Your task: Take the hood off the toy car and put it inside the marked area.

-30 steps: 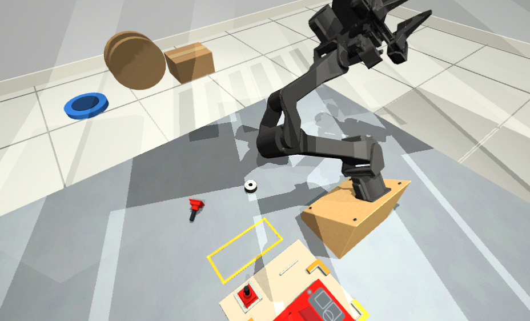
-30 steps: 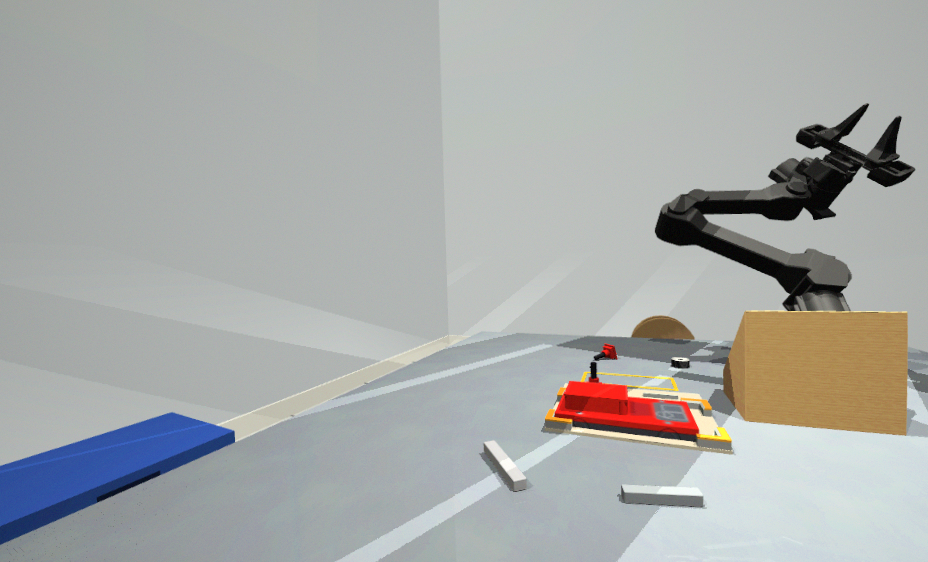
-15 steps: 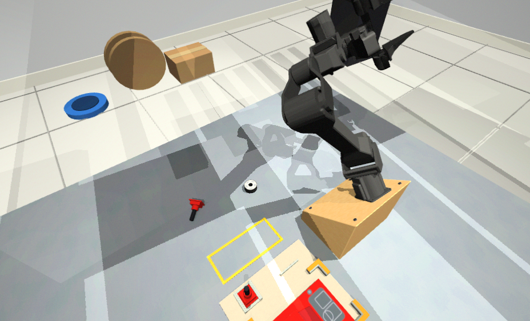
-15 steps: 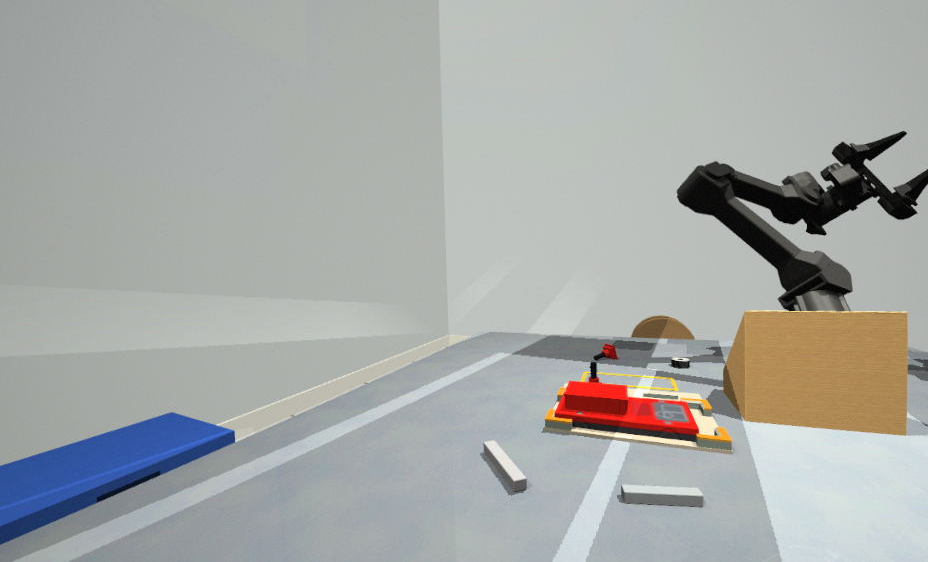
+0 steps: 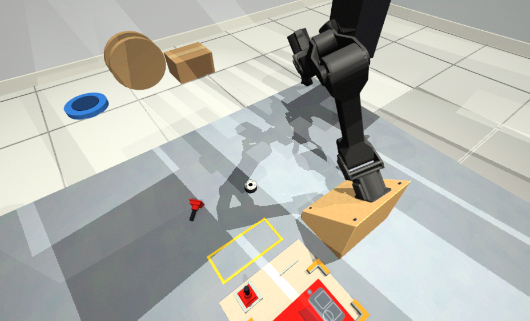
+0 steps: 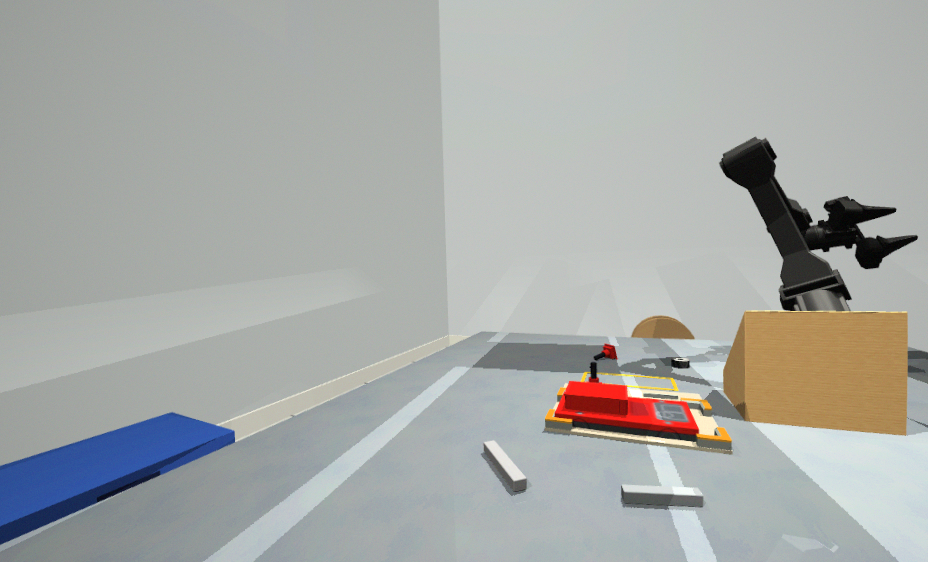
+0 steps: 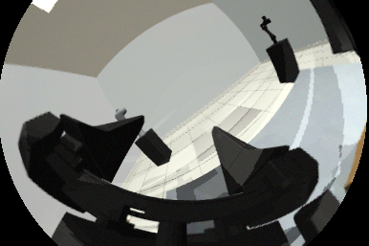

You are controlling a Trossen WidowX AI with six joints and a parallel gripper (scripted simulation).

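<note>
Right now my gripper tip is 570 mm short of the hood, 480 mm to the right of it and 290 mm above it.
</note>
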